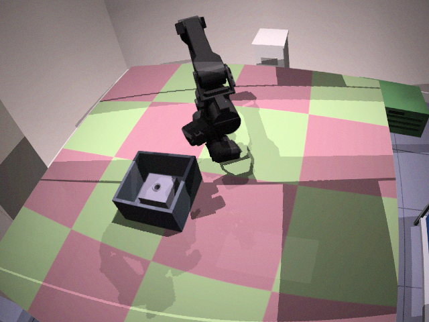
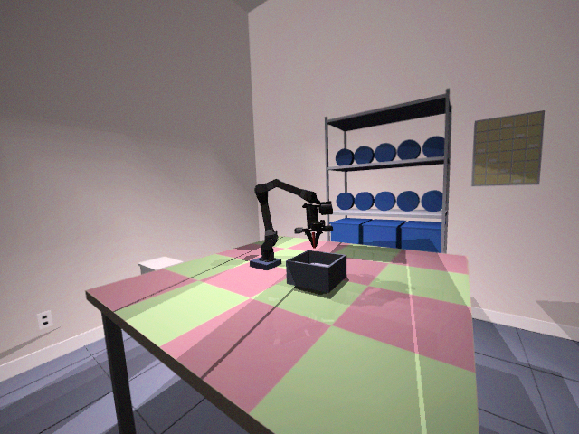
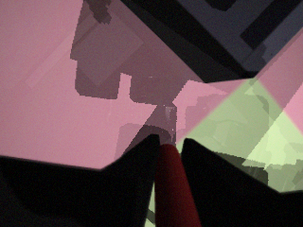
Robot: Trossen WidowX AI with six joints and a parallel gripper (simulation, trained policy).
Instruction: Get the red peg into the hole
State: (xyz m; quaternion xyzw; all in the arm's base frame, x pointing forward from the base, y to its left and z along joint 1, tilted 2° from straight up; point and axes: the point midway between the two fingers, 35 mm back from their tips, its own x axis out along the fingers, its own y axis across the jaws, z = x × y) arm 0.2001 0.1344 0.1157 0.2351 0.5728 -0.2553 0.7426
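The plate lies 12 cm ahead of my gripper tip, 13 cm to the right of it and 5 cm below it. Round my gripper tip: dark box: 12 cm ahead, 13 cm to the right, 7 cm below; then red peg: 1 cm behind, 1 cm to the left, 3 cm above.
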